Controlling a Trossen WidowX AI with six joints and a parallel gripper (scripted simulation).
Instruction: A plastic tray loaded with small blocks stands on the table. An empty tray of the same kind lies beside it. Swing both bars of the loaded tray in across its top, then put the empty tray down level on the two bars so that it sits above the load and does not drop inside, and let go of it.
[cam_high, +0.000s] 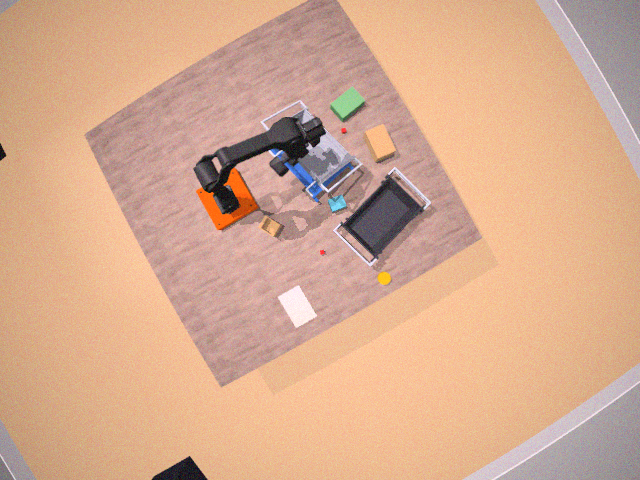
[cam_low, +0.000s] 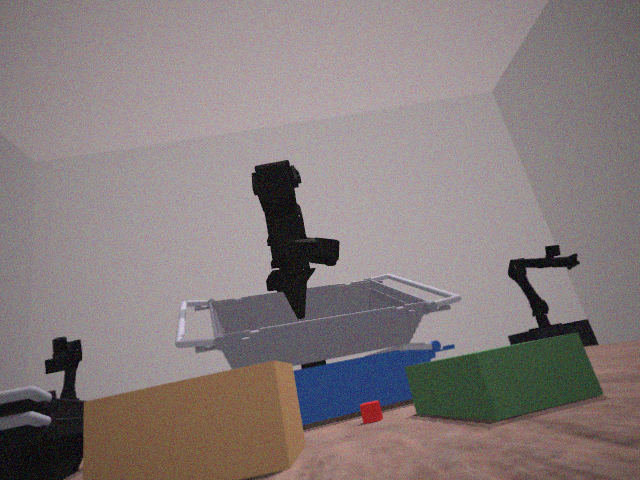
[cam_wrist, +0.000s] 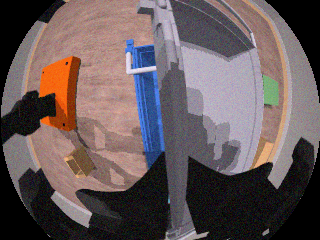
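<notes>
Right now my gripper tip is 80 mm short of the grey tray and 10 mm to the right of it. From my gripper tip the other things lie so: cyan block (210 mm to the right, 120 mm below, 40 mm ahead); then small box (230 mm behind, 140 mm to the right, 120 mm below); then red block (240 mm ahead, 130 mm below, 30 mm to the left).
</notes>
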